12 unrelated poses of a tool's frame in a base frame.
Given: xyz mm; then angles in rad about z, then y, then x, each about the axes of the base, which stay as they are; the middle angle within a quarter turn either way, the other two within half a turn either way.
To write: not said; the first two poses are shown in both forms.
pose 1, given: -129.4 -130.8 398.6 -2.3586 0.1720 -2.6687
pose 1, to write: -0.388 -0.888 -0.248 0.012 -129.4 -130.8 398.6
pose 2, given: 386.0 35.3 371.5 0.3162 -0.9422 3.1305
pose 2, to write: 0.880 -0.143 -0.447 0.076 386.0 35.3 371.5
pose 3, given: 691.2 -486.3 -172.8 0.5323 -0.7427 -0.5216
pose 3, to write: -0.324 -0.275 0.327 0.844 691.2 -486.3 -172.8
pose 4, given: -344.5 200.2 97.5 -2.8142 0.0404 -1.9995
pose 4, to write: -0.148 -0.828 -0.536 0.071 -344.5 200.2 97.5
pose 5, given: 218.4 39.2 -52.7 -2.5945 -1.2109 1.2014
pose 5, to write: -0.578 -0.321 0.740 0.126 218.4 39.2 -52.7
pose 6, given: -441.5 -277.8 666.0 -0.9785 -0.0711 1.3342
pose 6, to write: 0.559 0.266 -0.388 0.683 -441.5 -277.8 666.0
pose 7, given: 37.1 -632.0 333.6 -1.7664 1.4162 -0.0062
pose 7, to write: -0.504 0.411 -0.588 0.481 37.1 -632.0 333.6
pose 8, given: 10.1 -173.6 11.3 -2.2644 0.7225 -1.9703
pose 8, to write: 0.508 0.623 0.593 0.047 10.1 -173.6 11.3
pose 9, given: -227.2 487.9 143.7 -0.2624 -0.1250 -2.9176
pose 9, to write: -0.982 -0.137 0.047 0.119 -227.2 487.9 143.7
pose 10, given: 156.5 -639.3 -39.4 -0.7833 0.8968 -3.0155
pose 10, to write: 0.842 0.318 0.422 0.113 156.5 -639.3 -39.4
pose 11, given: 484.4 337.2 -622.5 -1.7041 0.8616 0.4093
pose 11, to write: -0.186 0.408 -0.614 0.650 484.4 337.2 -622.5
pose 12, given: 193.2 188.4 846.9 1.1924 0.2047 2.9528
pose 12, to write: 0.825 -0.548 0.137 0.020 193.2 188.4 846.9
